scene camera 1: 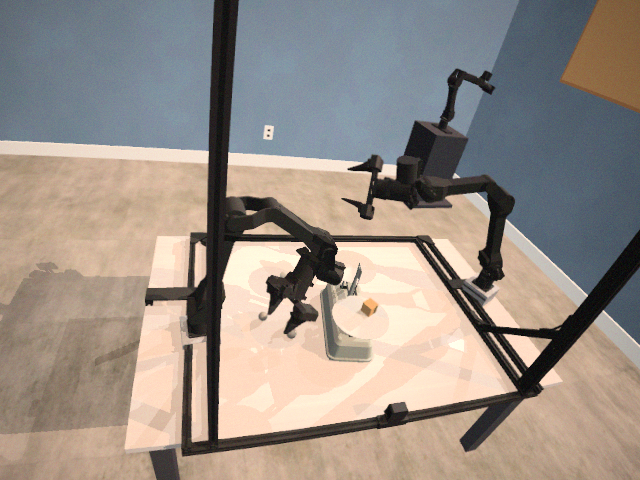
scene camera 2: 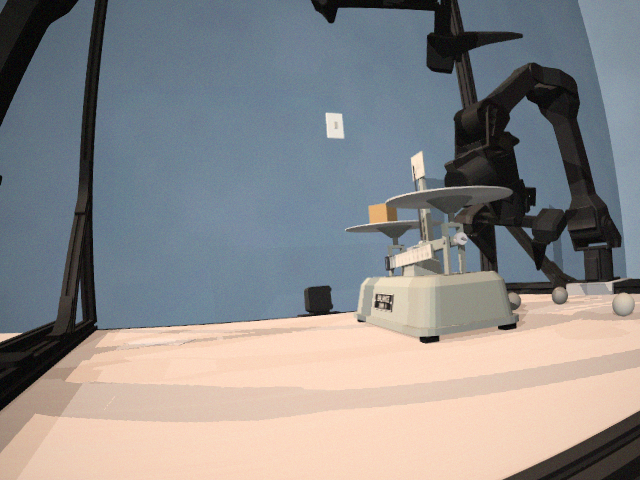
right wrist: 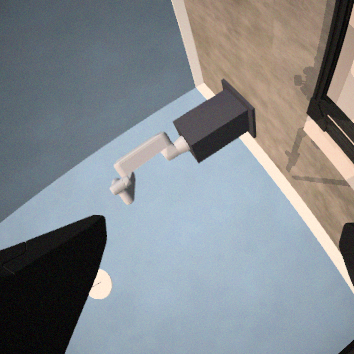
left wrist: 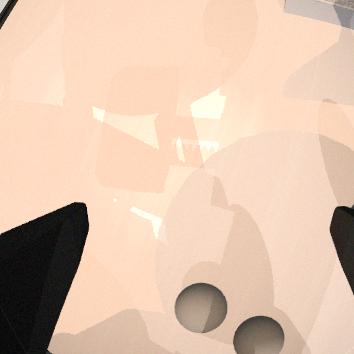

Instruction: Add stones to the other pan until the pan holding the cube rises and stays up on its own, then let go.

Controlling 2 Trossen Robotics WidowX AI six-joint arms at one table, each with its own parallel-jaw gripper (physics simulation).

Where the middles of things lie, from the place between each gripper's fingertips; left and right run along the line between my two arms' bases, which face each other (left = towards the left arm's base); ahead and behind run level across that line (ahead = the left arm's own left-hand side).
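Balance scale [scene camera 2: 423, 301]: 23 cm below my right hand, 25 cm behind, 2 cm to the left.
Balance scale: 50 mm above my left hand, 20 mm ahead, 220 mm to the right.
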